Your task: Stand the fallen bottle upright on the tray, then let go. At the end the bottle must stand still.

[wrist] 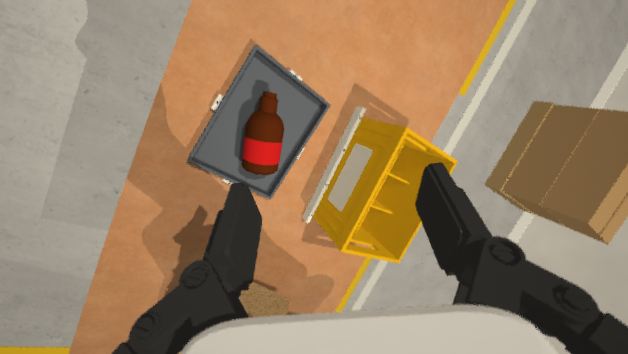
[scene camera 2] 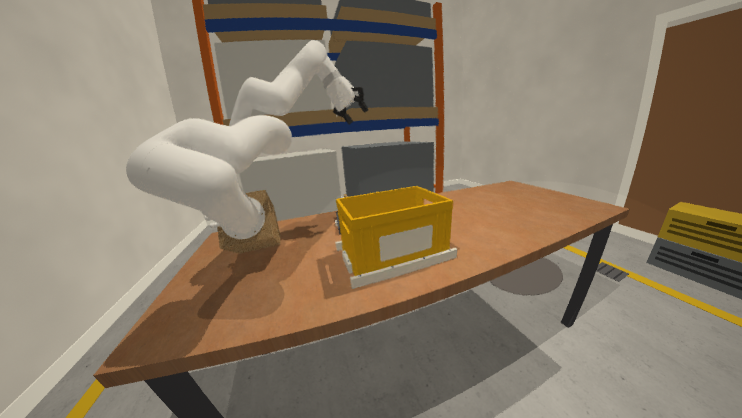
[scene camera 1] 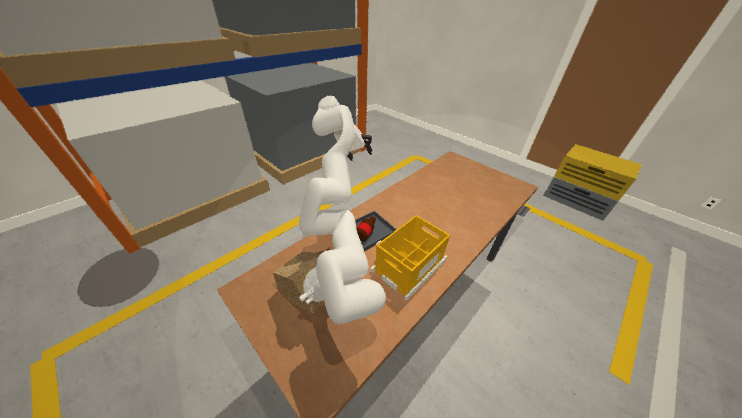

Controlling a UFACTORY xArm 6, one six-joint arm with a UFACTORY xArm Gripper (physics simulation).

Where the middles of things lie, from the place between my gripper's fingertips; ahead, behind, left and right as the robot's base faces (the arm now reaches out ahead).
Now: hand 3 cm past the bottle [wrist: 264,132], 6 cm to the left of it and 38 cm above it. The rest, counted from my hand: dark grey tray [wrist: 219,150]: 2 cm behind, 6 cm to the right, 41 cm below; yellow crate [scene camera 2: 378,230]: 5 cm behind, 35 cm to the right, 34 cm below.
